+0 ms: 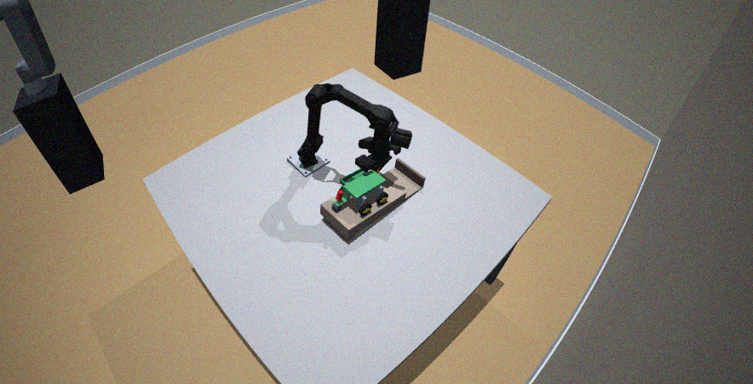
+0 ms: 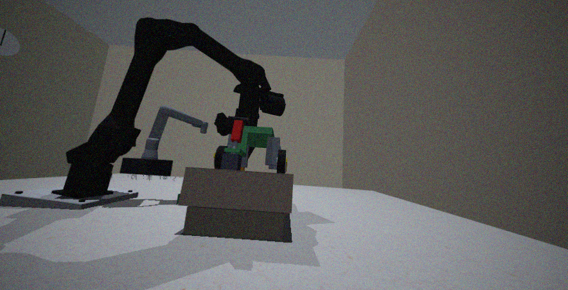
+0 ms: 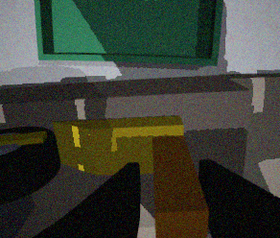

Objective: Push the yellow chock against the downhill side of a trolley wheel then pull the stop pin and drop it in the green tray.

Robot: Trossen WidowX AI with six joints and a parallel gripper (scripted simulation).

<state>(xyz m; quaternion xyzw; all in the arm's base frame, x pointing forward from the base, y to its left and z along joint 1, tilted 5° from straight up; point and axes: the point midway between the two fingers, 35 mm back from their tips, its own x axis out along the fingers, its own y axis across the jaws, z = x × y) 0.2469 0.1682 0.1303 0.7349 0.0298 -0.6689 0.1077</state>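
Now: the yellow chock 2 cm to the right of my gripper tip and 1 cm below it. Round my gripper tip: green tray (10 cm below, 6 cm behind, 4 cm to the right); then brown ramp (10 cm to the right, 7 cm ahead, 5 cm below); then green-decked trolley (10 cm to the right, 7 cm ahead, 2 cm above).
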